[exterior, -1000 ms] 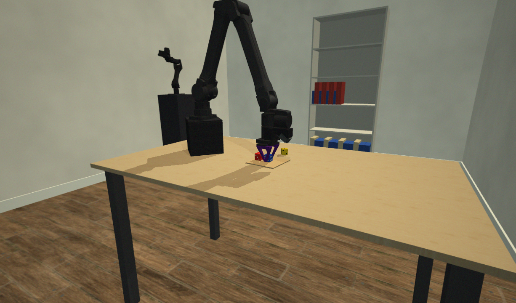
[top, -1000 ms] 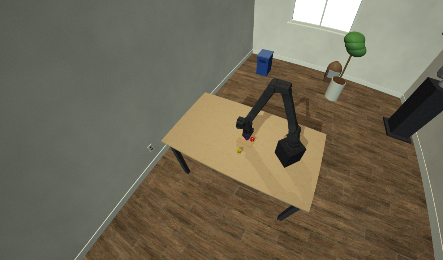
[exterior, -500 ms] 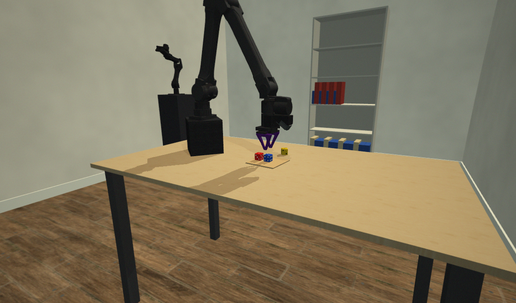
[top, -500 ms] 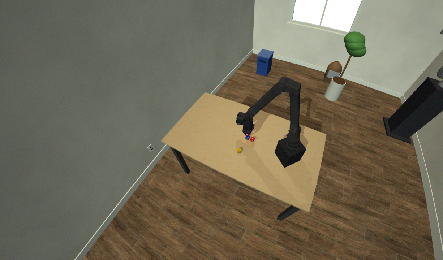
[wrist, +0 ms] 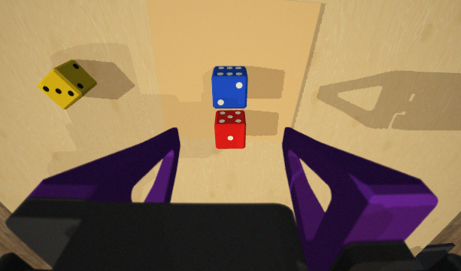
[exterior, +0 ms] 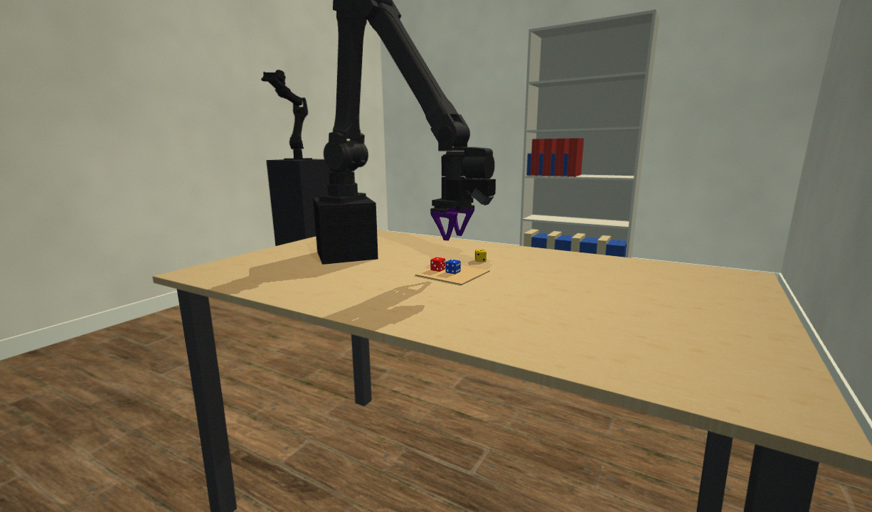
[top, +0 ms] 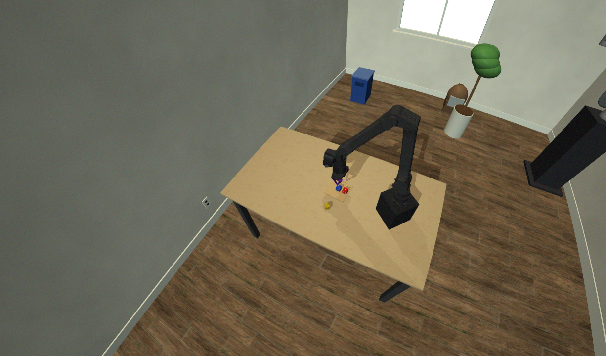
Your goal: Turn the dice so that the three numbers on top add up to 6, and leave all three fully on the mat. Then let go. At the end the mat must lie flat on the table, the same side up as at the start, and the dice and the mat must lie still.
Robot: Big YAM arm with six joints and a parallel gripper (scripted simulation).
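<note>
Now: the yellow die 2 cm ahead of my hand, 15 cm to the left of it and 9 cm below it. Also, from my hand: blue die 8 cm below; red die 5 cm behind, 8 cm below; tan mat 10 cm below.
</note>
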